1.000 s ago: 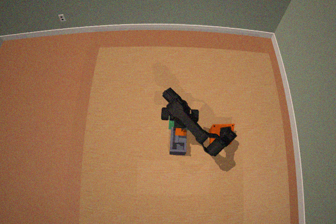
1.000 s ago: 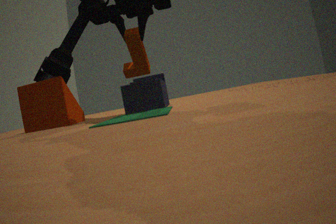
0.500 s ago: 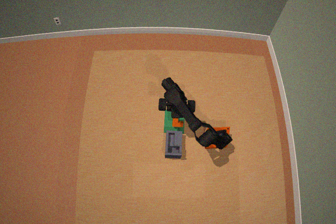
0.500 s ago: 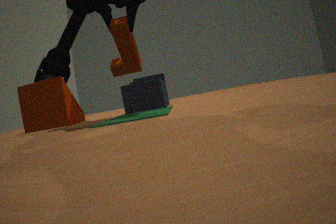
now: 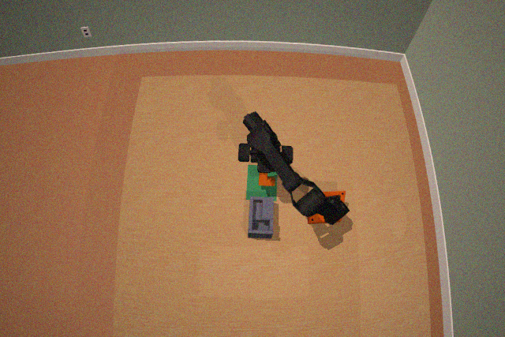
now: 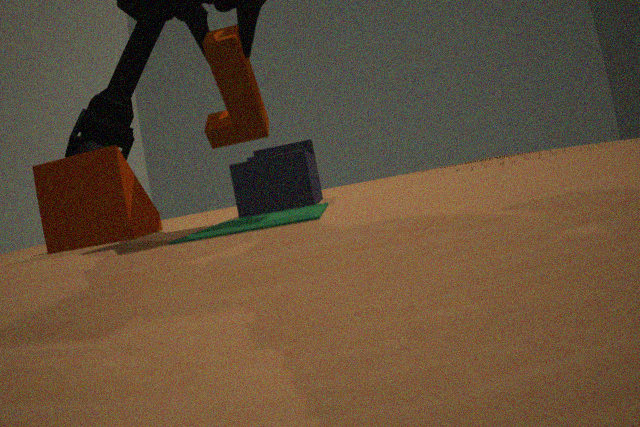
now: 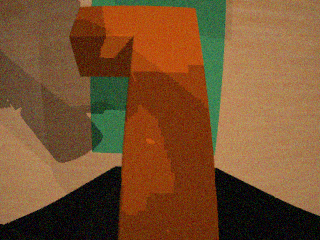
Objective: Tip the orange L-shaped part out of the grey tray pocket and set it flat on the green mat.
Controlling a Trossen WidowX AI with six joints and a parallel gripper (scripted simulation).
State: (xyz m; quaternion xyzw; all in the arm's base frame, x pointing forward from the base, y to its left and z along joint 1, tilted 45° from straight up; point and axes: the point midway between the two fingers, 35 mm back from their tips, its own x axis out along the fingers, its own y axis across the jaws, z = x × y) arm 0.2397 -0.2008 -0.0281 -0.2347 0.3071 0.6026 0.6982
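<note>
Now: gripper tip 16 cm above the green mat and 2 cm to the right of it. Also, from my gripper tip: orange L-shaped part 3 cm to the left, 3 cm below, 1 cm behind.
</note>
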